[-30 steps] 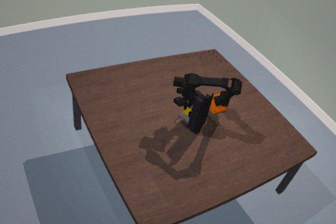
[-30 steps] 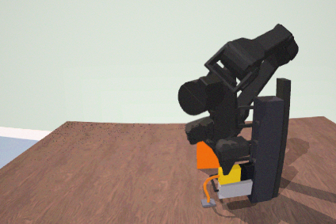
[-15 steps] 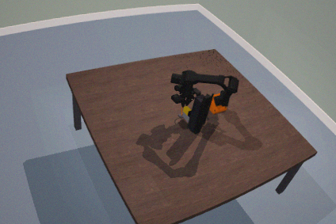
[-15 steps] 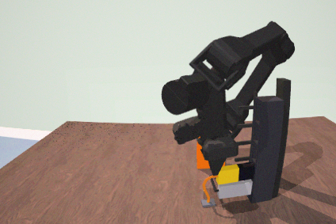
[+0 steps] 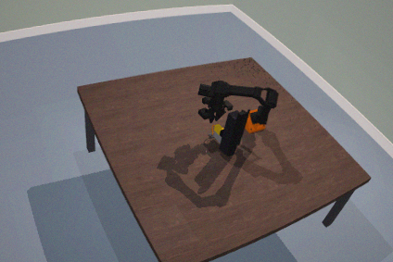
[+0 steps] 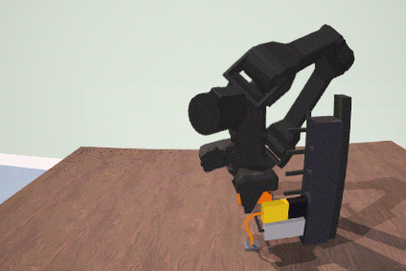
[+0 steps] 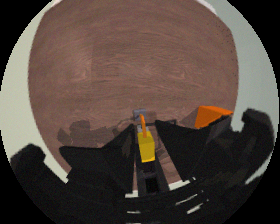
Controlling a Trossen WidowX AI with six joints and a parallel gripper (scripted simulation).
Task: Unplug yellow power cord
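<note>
My gripper tip is 1 cm past the yellow plug and 7 cm to the right of it.
</note>
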